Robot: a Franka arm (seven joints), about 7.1 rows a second.
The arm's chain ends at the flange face. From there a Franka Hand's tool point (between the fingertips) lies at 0.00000 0.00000 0.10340 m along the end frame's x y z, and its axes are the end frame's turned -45 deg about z.
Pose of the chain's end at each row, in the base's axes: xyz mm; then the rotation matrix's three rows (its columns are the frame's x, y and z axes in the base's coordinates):
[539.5 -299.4 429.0], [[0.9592 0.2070 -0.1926], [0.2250 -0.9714 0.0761], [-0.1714 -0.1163 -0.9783]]
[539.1 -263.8 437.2], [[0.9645 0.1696 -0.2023], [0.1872 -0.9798 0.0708], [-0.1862 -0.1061 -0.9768]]
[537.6 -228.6 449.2], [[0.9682 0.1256 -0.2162], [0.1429 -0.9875 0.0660], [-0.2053 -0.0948 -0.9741]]
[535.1 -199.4 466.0], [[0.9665 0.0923 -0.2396], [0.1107 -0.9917 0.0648], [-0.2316 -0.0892 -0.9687]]
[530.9 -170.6 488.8], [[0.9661 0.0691 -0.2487], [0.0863 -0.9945 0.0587], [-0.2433 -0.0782 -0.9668]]
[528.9 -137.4 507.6], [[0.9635 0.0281 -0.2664], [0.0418 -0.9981 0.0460], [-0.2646 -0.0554 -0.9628]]
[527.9 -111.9 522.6], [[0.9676 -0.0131 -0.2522], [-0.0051 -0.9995 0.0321], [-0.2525 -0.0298 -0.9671]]
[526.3 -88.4 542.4], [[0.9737 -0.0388 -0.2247], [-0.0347 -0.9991 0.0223], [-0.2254 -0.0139 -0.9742]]
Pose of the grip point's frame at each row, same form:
[519.6 -291.5 327.8], [[0.5319 0.8246 -0.1926], [0.8460 -0.5278 0.0761], [-0.0390 -0.2034 -0.9783]]
[518.2 -256.5 336.2], [[0.5621 0.8019 -0.2023], [0.8252 -0.5605 0.0708], [-0.0566 -0.2067 -0.9768]]
[515.2 -221.8 348.5], [[0.5958 0.7734 -0.2162], [0.7993 -0.5972 0.0660], [-0.0781 -0.2122 -0.9741]]
[510.3 -192.7 365.8], [[0.6182 0.7487 -0.2396], [0.7795 -0.6230 0.0648], [-0.1007 -0.2268 -0.9687]]
[505.2 -164.5 388.8], [[0.6343 0.7320 -0.2487], [0.7642 -0.6422 0.0587], [-0.1167 -0.2273 -0.9668]]
[501.4 -132.6 408.0], [[0.6614 0.7012 -0.2664], [0.7353 -0.6762 0.0460], [-0.1479 -0.2263 -0.9628]]
[501.8 -108.6 422.6], [[0.6935 0.6749 -0.2522], [0.7031 -0.7104 0.0321], [-0.1575 -0.1996 -0.9671]]
[503.1 -86.1 441.7], [[0.7159 0.6611 -0.2247], [0.6819 -0.7310 0.0223], [-0.1496 -0.1692 -0.9742]]

